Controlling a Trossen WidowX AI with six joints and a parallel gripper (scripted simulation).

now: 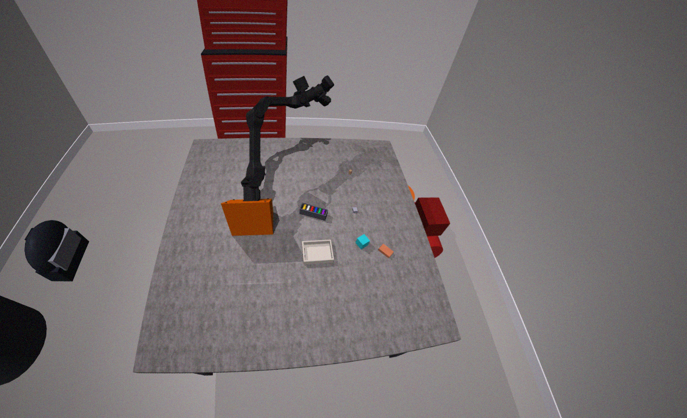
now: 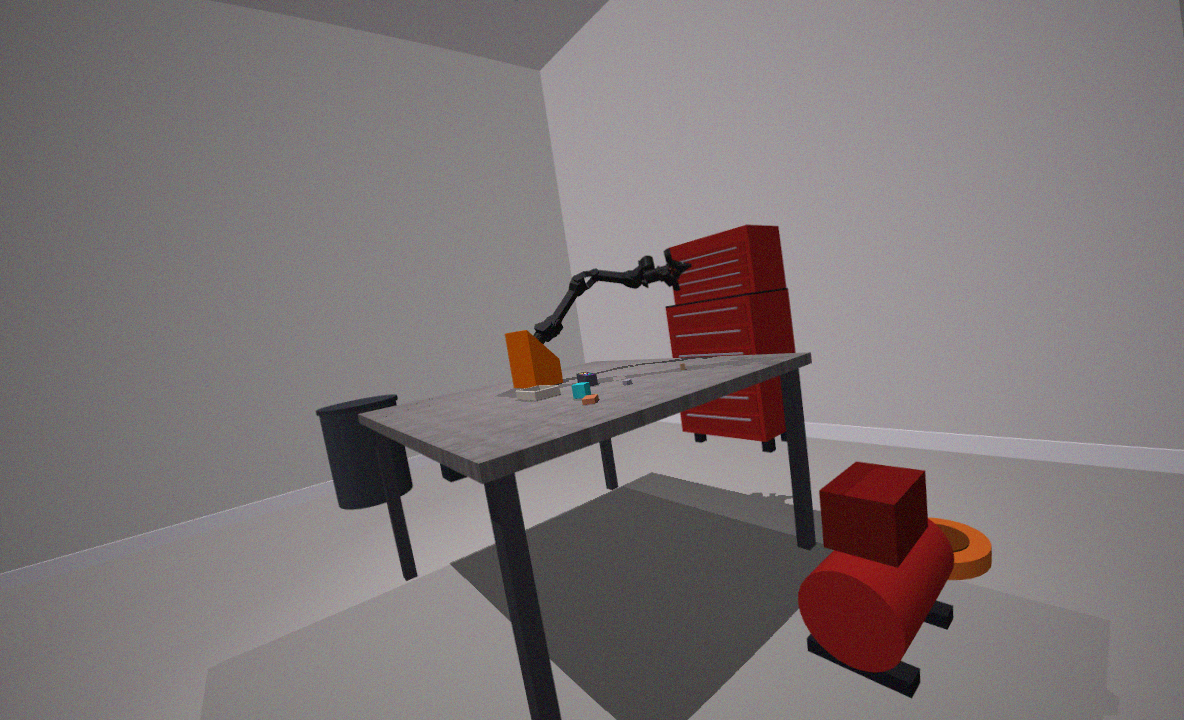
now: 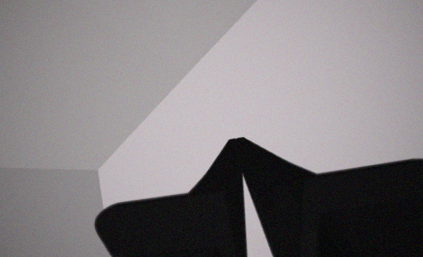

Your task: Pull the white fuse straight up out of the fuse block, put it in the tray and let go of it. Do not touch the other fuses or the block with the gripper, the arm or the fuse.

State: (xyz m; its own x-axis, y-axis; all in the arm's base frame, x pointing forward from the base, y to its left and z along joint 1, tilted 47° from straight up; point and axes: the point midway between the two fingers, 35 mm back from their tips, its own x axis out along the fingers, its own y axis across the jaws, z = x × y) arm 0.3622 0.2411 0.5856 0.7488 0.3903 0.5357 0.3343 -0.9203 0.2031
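The white fuse lies 560 mm to the right of my gripper tip, 380 mm below it and 130 mm behind it. The rest, counted from my gripper tip: grey piece (550 mm to the right, 400 mm below, 110 mm ahead); then cube (740 mm to the right, 390 mm below, 120 mm ahead); then white tray (780 mm to the right, 410 mm below, 100 mm behind).
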